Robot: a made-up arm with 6 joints.
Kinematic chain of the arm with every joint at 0, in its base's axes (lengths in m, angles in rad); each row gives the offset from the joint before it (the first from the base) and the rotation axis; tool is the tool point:
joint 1: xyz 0 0 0.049 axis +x
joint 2: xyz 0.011 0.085 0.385 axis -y
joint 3: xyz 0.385 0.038 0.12 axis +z
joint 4: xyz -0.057 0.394 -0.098 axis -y
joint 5: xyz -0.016 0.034 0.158 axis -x
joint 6: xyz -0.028 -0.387 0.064 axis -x
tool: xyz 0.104 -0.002 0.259
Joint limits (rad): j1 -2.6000..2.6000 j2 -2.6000..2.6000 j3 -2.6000..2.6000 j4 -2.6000..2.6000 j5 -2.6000..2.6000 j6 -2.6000..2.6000
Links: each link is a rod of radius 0.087 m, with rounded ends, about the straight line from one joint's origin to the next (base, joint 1, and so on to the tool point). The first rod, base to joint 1, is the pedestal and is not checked.
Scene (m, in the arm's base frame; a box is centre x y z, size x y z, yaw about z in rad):
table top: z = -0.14
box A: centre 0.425 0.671 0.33 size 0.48 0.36 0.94 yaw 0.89
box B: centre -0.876 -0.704 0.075 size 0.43 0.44 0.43 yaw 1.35
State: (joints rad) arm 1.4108 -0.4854 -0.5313 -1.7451 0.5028 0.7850
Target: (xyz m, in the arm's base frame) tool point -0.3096 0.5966 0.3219
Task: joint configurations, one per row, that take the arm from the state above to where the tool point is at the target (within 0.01 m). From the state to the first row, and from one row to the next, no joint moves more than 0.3 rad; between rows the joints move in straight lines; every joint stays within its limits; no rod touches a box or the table.
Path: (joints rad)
1: 1.5019 -0.4870 -0.2358 -1.8876 0.7195 0.6969
2: 1.5930 -0.4885 0.0597 -2.0301 0.9361 0.6087
3: 1.6841 -0.4901 0.3552 -2.1726 1.1528 0.5206
4: 1.7752 -0.4917 0.6507 -2.3150 1.3695 0.4325
5: 1.8662 -0.4933 0.9462 -2.4575 1.5861 0.3443
6: 1.9573 -0.4948 1.2417 -2.6000 1.8028 0.2562
7: 1.8601 -0.6710 0.9599 -2.5290 1.6397 0.2990
8: 1.7628 -0.8471 0.6781 -2.4580 1.4765 0.3418
9: 1.6655 -1.0233 0.3963 -2.3870 1.3134 0.3846
10: 1.5683 -1.1994 0.1145 -2.3161 1.1503 0.4274
11: 1.4710 -1.3756 -0.1673 -2.2451 0.9872 0.4702
12: 1.3737 -1.5518 -0.4491 -2.1741 0.8240 0.5130

